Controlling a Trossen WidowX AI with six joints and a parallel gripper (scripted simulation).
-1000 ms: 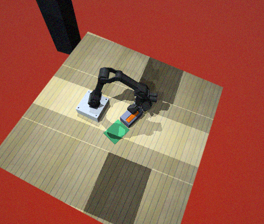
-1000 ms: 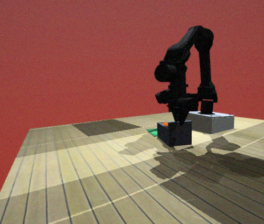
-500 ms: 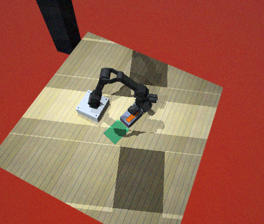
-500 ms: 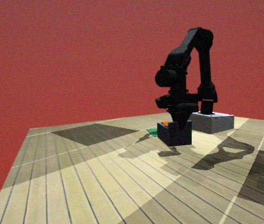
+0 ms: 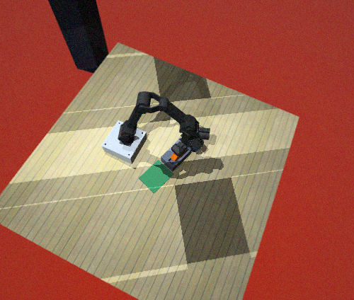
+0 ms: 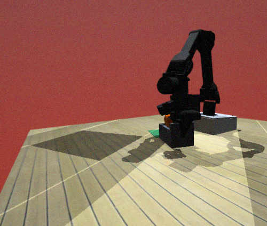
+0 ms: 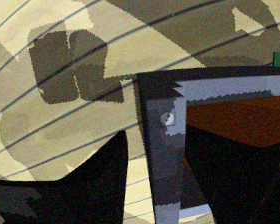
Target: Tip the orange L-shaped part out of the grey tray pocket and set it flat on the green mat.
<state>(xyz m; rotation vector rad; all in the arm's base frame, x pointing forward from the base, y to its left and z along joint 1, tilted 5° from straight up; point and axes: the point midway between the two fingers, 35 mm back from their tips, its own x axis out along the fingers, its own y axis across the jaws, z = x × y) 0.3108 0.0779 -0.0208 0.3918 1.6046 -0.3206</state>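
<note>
The orange L-shaped part is 30 mm behind my gripper tip, 50 mm to the right of it and 10 mm above it. The rest, counted from my gripper tip: tray 40 mm behind, 60 mm to the right, 50 mm below; green mat 110 mm behind, 200 mm to the right, 50 mm below.
</note>
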